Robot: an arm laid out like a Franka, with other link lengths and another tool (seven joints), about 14 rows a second.
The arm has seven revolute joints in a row. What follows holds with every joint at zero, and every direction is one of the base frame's.
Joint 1 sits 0.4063 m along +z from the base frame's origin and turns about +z.
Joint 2 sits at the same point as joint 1 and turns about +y.
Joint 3 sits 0.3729 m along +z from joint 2 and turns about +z.
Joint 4 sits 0.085 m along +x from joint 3 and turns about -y.
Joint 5 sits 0.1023 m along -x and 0.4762 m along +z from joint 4 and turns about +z.
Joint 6 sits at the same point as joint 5 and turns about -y.
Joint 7 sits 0.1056 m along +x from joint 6 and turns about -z.
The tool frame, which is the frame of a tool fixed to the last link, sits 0.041 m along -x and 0.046 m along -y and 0.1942 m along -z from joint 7; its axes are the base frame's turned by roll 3.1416, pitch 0.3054 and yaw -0.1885 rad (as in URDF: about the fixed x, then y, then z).
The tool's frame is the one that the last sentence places.
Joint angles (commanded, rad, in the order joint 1, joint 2, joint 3, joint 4, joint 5, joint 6, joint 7), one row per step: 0.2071 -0.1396 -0.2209 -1.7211 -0.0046 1.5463 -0.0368; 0.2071 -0.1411 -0.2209 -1.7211 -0.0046 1.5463 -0.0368; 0.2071 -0.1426 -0.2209 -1.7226 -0.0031 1.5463 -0.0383; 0.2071 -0.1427 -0.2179 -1.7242 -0.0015 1.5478 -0.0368; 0.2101 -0.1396 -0.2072 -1.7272 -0.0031 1.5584 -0.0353; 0.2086 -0.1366 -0.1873 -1.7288 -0.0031 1.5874 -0.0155; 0.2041 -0.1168 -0.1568 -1.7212 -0.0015 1.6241 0.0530; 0.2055 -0.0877 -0.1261 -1.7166 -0.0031 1.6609 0.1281; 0.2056 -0.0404 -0.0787 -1.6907 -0.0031 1.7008 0.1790; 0.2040 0.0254 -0.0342 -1.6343 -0.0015 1.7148 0.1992; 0.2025 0.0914 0.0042 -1.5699 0.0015 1.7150 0.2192; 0.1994 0.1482 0.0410 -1.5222 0.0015 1.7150 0.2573
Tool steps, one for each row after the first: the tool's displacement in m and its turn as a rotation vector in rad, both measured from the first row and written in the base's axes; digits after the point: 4 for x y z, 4 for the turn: -0.0004 -0.0001 0.0008 0.0003 -0.0015 0.0000; -0.0009 0.0001 0.0008 0.0022 -0.0015 0.0015; -0.0007 0.0023 0.0001 0.0033 -0.0016 0.0030; 0.0025 0.0104 -0.0023 -0.0004 -0.0064 0.0149; 0.0086 0.0226 -0.0025 -0.0039 -0.0309 0.0127; 0.0192 0.0430 -0.0066 -0.0091 -0.0550 -0.0310; 0.0311 0.0677 -0.0182 -0.0162 -0.0674 -0.0744; 0.0503 0.1030 -0.0296 -0.0194 -0.0869 -0.0782; 0.0725 0.1360 -0.0391 -0.0189 -0.0920 -0.0557; 0.0920 0.1656 -0.0472 -0.0132 -0.0897 -0.0393; 0.1054 0.1925 -0.0597 -0.0083 -0.0789 -0.0442
